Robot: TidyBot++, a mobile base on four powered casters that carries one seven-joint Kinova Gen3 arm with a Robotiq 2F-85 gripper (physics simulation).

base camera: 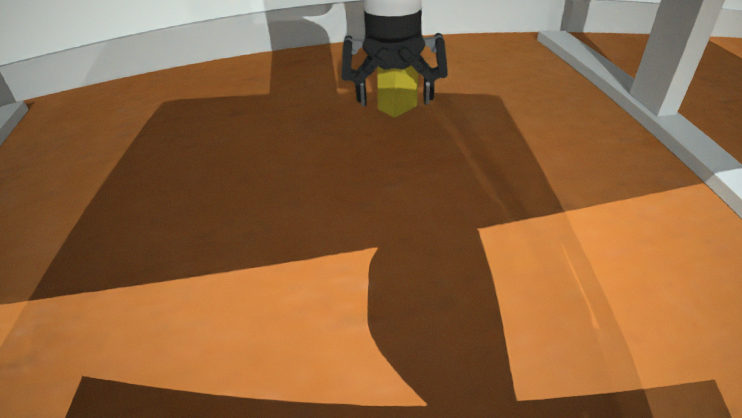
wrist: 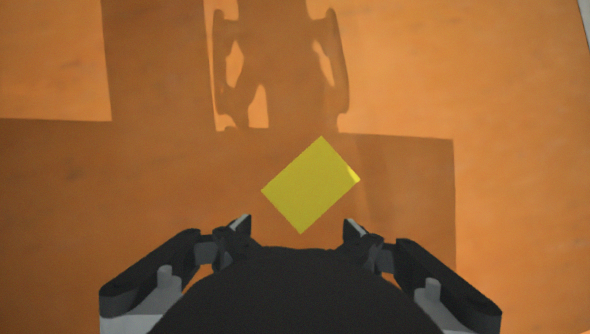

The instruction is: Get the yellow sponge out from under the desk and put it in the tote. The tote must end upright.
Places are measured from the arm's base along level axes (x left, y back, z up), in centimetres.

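Where they show: gripper, fingertip midpoint: (base camera: pixel 395 102) (wrist: pixel 297 227).
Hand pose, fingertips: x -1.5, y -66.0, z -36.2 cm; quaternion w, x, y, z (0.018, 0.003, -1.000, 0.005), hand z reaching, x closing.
After its pixels a point has its place.
The yellow sponge (base camera: pixel 397 102) {x -1.9, y -67.7, z -37.1 cm} (wrist: pixel 310 185) {x -2.0, y -70.4, z -31.3 cm} is a block on the orange-brown floor. In the wrist view it lies turned diagonally to the fingers, one corner pointing back between the fingertips. My gripper (base camera: pixel 395 97) {x -1.5, y -66.0, z -36.2 cm} (wrist: pixel 297 227) {x -1.5, y -66.0, z -36.2 cm} is open, with a finger to either side of the sponge in the base view and a gap on each side. The sponge is not held. The gripper body hides the sponge's upper part in the base view. The tote does not show in either view.
A grey desk leg (base camera: pixel 672 59) {x -46.5, y -68.9, z -27.2 cm} stands on a long foot bar (base camera: pixel 685 141) at the right. The end of another grey bar (base camera: pixel 9 118) shows at the left edge. A pale wall with a baseboard (base camera: pixel 155 56) {x 49.1, y -90.4, z -36.3 cm} runs behind the gripper. Broad shadows cross the floor.
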